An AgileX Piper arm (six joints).
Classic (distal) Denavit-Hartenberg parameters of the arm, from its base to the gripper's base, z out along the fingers. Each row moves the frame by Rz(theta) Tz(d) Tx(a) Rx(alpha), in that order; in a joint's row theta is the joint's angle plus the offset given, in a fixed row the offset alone. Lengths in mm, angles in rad.
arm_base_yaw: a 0, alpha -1.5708, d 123, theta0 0
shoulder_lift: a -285.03, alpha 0, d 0, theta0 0.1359
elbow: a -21.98, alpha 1.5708, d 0, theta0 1.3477
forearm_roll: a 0, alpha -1.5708, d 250.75, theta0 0
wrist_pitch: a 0, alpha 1.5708, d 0, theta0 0
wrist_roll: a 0, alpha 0, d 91, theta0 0
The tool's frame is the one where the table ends.
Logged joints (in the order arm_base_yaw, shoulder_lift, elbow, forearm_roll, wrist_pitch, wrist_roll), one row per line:
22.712, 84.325, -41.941, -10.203, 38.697, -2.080
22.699, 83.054, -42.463, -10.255, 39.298, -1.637
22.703, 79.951, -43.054, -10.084, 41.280, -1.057
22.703, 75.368, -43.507, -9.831, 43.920, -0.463
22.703, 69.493, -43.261, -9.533, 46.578, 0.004
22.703, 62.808, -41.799, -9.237, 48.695, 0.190
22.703, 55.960, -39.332, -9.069, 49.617, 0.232
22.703, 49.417, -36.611, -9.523, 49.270, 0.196
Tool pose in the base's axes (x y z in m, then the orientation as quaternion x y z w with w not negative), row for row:
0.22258, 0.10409, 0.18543, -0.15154, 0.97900, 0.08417, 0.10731
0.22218, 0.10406, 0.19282, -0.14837, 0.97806, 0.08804, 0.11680
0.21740, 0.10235, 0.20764, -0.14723, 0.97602, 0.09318, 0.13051
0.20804, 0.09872, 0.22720, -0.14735, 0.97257, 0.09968, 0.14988
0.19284, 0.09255, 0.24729, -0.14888, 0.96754, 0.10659, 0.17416
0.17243, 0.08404, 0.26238, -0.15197, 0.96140, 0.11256, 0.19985
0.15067, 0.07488, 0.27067, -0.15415, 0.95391, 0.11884, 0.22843
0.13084, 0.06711, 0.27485, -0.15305, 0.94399, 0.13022, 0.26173
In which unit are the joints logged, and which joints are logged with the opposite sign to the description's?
The joints are logged in degrees. Opposite sign: forearm_roll.
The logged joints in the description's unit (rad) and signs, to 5 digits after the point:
0.39640, 1.47175, -0.73201, 0.17808, 0.67539, -0.03630
0.39617, 1.44957, -0.74112, 0.17898, 0.68588, -0.02857
0.39624, 1.39541, -0.75143, 0.17600, 0.72047, -0.01845
0.39624, 1.31542, -0.75934, 0.17158, 0.76655, -0.00808
0.39624, 1.21288, -0.75505, 0.16638, 0.81294, 0.00007
0.39624, 1.09621, -0.72953, 0.16122, 0.84989, 0.00332
0.39624, 0.97669, -0.68647, 0.15828, 0.86598, 0.00405
0.39624, 0.86249, -0.63898, 0.16621, 0.85992, 0.00342

